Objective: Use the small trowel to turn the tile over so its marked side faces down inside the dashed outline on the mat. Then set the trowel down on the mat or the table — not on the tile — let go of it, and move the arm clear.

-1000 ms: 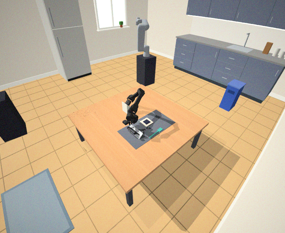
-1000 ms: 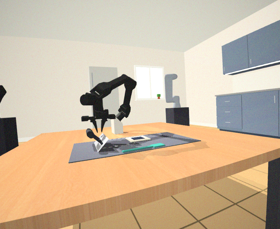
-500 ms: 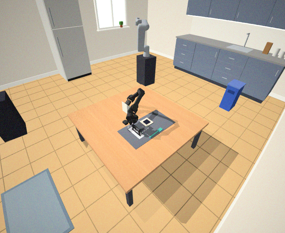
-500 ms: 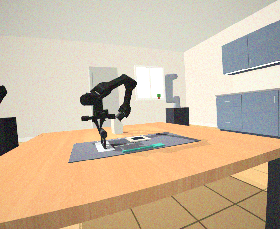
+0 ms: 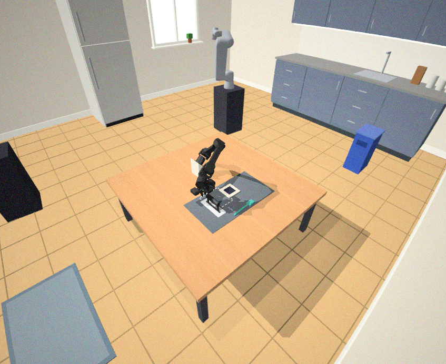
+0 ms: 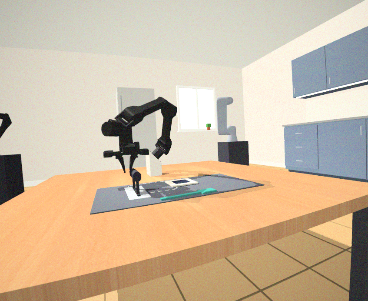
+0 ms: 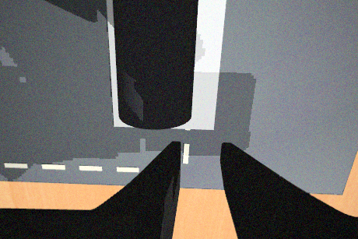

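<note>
Right now my gripper tip is 100 mm short of the trowel, 30 mm to the right of it and 30 mm above it. Round my gripper tip: teal tool: 230 mm to the left, 210 mm ahead, 70 mm below; then tile: 230 mm to the left, 60 mm below, 10 mm ahead; then grey mat: 190 mm to the left, 90 mm below, 80 mm ahead.
</note>
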